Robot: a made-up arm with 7 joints.
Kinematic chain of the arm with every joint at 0, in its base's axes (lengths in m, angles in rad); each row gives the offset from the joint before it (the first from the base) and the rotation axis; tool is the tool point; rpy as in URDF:
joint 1: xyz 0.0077 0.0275 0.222 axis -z
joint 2: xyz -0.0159 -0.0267 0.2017 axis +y
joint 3: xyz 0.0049 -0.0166 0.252 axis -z
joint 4: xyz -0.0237 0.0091 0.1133 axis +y
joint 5: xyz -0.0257 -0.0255 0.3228 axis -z
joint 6: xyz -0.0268 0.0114 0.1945 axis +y
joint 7: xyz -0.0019 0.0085 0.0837 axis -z
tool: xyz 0 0.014 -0.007 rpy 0.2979 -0.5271 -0.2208
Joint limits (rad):
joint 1: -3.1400..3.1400
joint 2: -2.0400..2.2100
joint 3: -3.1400..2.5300
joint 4: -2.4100..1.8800
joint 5: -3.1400..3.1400
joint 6: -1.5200..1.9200
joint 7: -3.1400..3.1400
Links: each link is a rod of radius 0.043 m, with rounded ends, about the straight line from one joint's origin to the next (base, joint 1, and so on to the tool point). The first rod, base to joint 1, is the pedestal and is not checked.
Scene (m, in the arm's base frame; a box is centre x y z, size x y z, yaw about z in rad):
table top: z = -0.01
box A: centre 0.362 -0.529 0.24 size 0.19 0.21 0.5 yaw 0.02
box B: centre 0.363 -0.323 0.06 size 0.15 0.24 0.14 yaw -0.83
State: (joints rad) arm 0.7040 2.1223 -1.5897 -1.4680 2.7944 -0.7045 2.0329
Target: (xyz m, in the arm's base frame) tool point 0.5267 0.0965 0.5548
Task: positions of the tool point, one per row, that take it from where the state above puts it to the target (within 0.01 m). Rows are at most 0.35 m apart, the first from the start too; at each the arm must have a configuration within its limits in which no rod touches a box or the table.
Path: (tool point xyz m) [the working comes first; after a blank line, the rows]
Joints at the target: -1.3228 2.2100 -1.1195 -2.2147 2.6505 -1.3089 2.1145
Straight joint move there: touches box A.

1: -0.2500 -0.6517 0.4396
2: -0.3607 -0.4591 0.6706
3: -0.3947 -0.1720 0.7965
4: -0.3244 0.1172 0.7924
5: -0.3313 -0.0443 0.7977
6: -0.2727 -0.1957 0.7935
7: -0.1585 -0.3123 0.7800
8: -0.0072 -0.3757 0.7579
9: 0.1574 -0.3770 0.7279
10: 0.3108 -0.3171 0.6912
11: 0.4320 -0.2065 0.6492
12: 0.5061 -0.0619 0.6031
13: 0.5267 0.0965 0.5548

